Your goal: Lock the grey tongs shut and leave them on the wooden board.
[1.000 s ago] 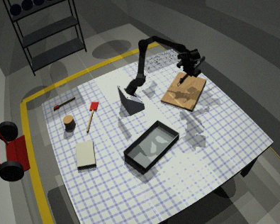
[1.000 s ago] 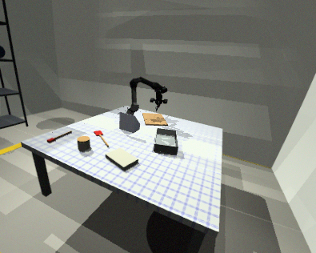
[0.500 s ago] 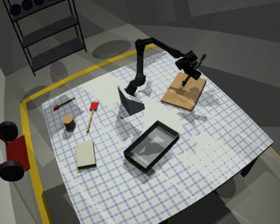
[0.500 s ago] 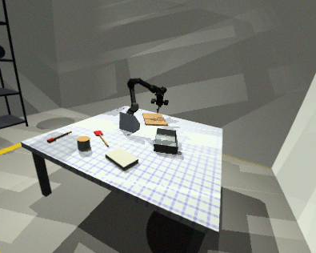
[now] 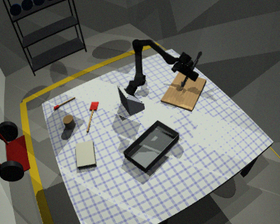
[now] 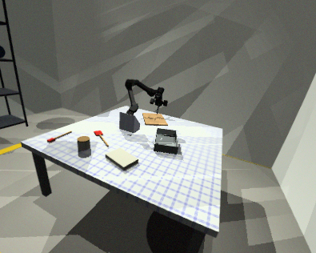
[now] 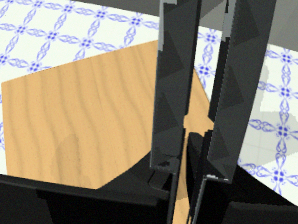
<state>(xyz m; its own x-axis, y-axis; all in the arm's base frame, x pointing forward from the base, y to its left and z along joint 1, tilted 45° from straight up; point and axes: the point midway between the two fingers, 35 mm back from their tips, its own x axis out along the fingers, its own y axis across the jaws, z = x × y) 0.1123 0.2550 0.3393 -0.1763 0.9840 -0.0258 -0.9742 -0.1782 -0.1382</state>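
My gripper tip is 30 mm past the wooden board, 40 mm to the left of it and 150 mm above it. The rest, counted from my gripper tip: flat pale slab (160 mm ahead, 870 mm to the right, 140 mm below); then red spatula (160 mm behind, 730 mm to the right, 150 mm below); then roasting tin (300 mm ahead, 480 mm to the right, 120 mm below).
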